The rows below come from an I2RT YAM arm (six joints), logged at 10 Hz.
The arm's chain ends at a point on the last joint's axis. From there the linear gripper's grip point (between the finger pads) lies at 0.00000 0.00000 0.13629 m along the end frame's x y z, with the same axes.
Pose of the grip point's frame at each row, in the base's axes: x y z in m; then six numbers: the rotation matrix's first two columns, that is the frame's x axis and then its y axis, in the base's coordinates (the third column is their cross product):
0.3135, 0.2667, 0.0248, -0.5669, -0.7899, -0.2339, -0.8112, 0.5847, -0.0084
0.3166, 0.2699, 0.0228, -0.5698, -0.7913, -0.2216, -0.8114, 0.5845, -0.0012
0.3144, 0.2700, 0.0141, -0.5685, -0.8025, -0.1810, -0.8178, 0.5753, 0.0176
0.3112, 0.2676, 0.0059, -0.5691, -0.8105, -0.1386, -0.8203, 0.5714, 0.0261
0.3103, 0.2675, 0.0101, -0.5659, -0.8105, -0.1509, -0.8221, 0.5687, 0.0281
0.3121, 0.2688, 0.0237, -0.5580, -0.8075, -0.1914, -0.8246, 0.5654, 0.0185
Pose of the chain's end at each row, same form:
0.2940, 0.2415, 0.1573, -0.5669, -0.7899, -0.2339, -0.8112, 0.5847, -0.0084
0.2988, 0.2455, 0.1557, -0.5698, -0.7913, -0.2216, -0.8114, 0.5845, -0.0012
0.3021, 0.2485, 0.1481, -0.5685, -0.8025, -0.1810, -0.8178, 0.5753, 0.0176
0.3033, 0.2501, 0.1408, -0.5691, -0.8105, -0.1386, -0.8203, 0.5714, 0.0261
0.3017, 0.2484, 0.1448, -0.5659, -0.8105, -0.1509, -0.8221, 0.5687, 0.0281
0.2994, 0.2459, 0.1574, -0.5580, -0.8075, -0.1914, -0.8246, 0.5654, 0.0185

